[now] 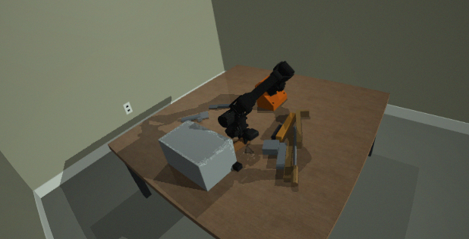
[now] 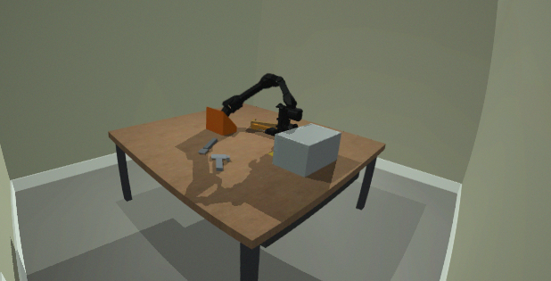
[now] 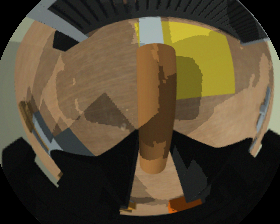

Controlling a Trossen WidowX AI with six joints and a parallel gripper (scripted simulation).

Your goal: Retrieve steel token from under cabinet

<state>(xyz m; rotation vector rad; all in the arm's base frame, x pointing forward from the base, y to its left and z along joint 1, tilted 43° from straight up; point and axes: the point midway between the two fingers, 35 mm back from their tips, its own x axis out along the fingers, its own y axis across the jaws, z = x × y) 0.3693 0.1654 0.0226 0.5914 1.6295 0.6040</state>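
Right now the orange bar is 22 cm behind my gripper tip, 10 cm to the left of it and 1 cm above it. Round my gripper tip: grey block: 5 cm behind, 14 cm to the left, 1 cm above; then wooden stick: 6 cm behind, 23 cm to the left; then grey t-piece: 41 cm to the right.
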